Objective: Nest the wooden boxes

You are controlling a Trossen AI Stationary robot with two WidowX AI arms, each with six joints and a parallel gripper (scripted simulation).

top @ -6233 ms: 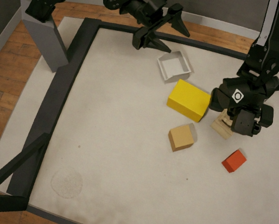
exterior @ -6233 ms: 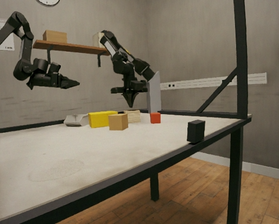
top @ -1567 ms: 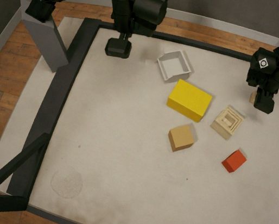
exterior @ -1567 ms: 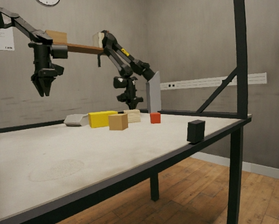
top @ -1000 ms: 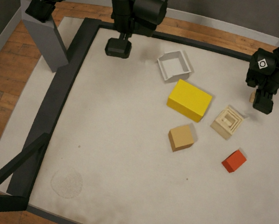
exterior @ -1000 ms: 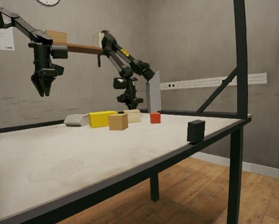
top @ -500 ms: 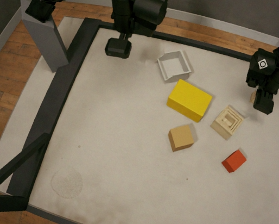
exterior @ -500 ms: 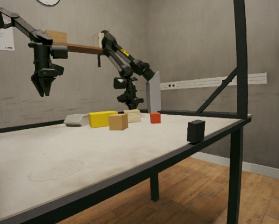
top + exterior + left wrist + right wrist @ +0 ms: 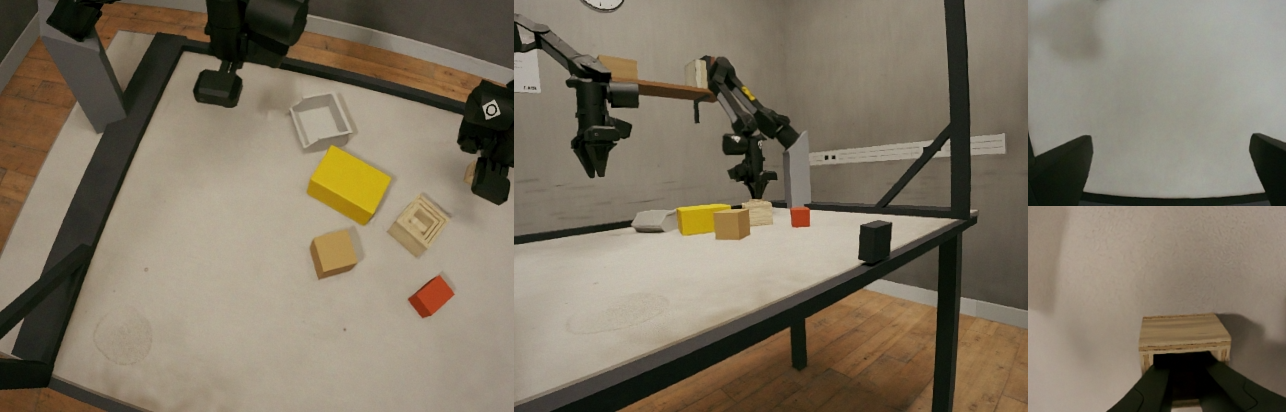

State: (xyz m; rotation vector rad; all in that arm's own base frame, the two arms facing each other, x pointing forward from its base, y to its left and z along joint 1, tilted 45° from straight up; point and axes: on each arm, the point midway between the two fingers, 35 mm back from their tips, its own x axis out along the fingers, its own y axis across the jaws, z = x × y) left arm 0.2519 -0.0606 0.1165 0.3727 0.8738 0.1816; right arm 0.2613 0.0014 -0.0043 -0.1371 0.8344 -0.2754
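Now: the red block 250 mm behind my right hand, 70 mm to the left of it and 50 mm below it. From my right hand the other things lie so: tiny wooden box 40 mm below; then tan cube 260 mm to the left, 210 mm behind, 50 mm below.
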